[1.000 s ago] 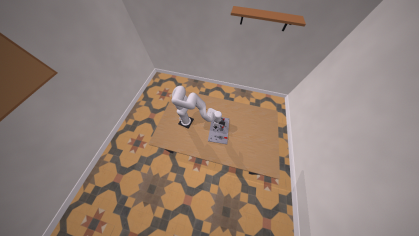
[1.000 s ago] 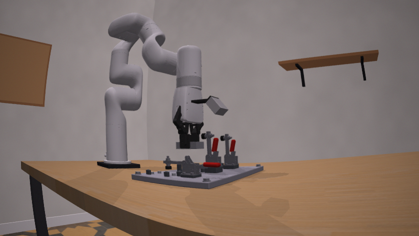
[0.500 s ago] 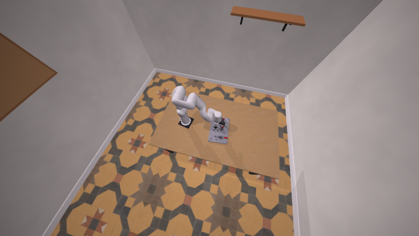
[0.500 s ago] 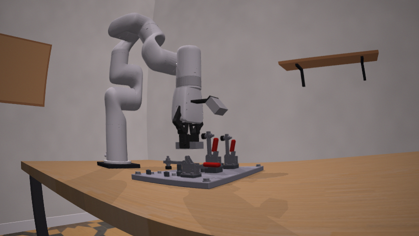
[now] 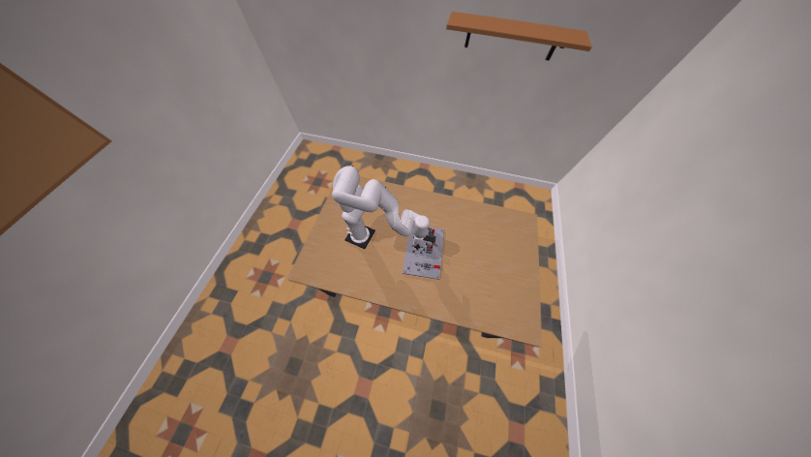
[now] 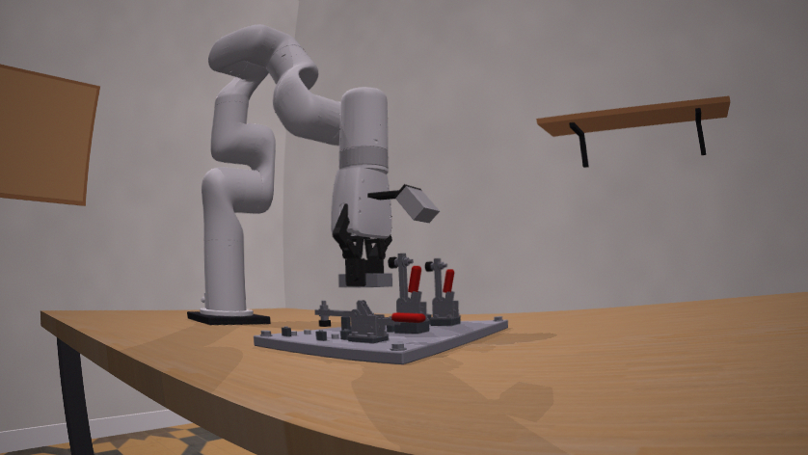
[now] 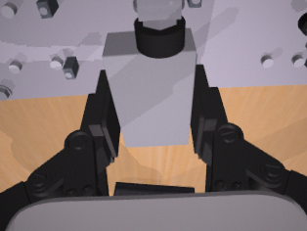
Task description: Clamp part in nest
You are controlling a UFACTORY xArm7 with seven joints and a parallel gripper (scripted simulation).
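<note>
Now: the grey fixture plate 9 cm below my hand and 5 cm ahead of it. The rest, counted from my hand: toggle clamp (11 cm to the right, 8 cm ahead, 6 cm below); then part (1 cm below).
</note>
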